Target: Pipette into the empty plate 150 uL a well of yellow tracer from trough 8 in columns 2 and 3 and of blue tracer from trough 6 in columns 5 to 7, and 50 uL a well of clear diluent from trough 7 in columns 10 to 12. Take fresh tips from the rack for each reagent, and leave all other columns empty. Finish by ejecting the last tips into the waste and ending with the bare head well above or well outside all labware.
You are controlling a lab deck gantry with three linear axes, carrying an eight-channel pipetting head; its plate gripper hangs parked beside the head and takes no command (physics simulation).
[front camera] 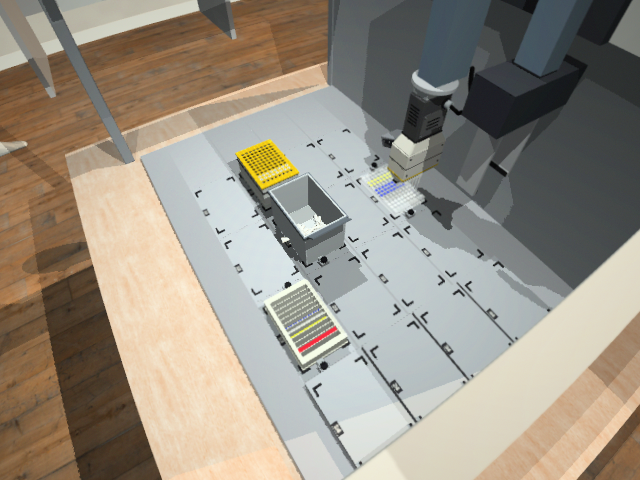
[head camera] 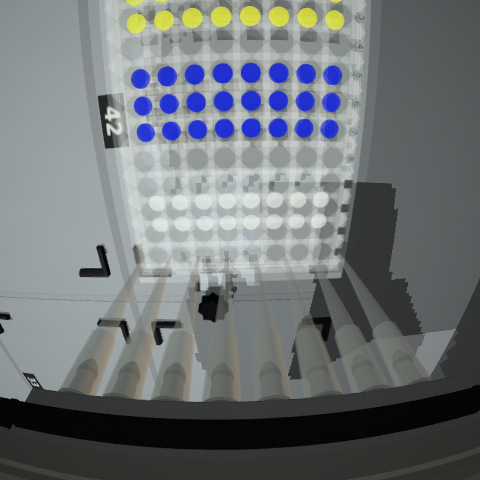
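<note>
The pipetting head is low over the plate. Its eight tips point at column 12, by the plate's edge; whether they enter wells is unclear. Column 3 is yellow, with yellow cut off above it; columns 5 to 7 are blue; pale liquid shows in columns 10 and 11. The parked plate gripper holds nothing, with one finger showing and the other unclear. The yellow tip rack has some pale tips left. The trough block shows blue, yellow and red bands. Used tips lie in the waste bin.
The waste bin stands tall between the tip rack and the trough block. A dark carriage block hangs right of the head, and a dark back wall rises behind the plate. A pale tip lies at the bin's left foot.
</note>
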